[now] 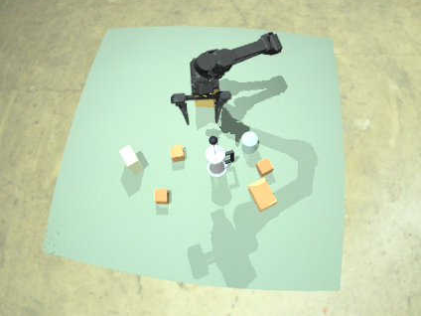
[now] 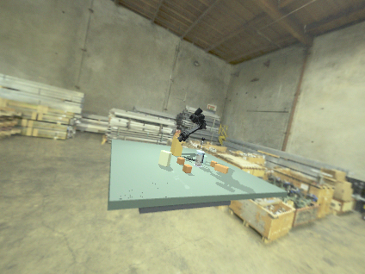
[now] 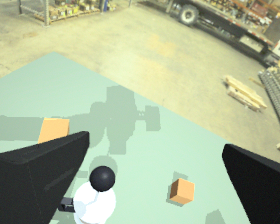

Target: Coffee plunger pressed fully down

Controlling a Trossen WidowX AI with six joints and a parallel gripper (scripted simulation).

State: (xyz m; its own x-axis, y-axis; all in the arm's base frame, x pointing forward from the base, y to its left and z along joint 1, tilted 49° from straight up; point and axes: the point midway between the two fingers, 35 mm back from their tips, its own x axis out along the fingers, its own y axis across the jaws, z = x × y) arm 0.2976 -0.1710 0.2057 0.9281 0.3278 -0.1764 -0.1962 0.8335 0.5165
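Right now my gripper tip is 4 cm to the right of the coffee press and 24 cm above it. The rest, counted from my gripper tip: white box 1 cm ahead, 32 cm to the right, 31 cm below.
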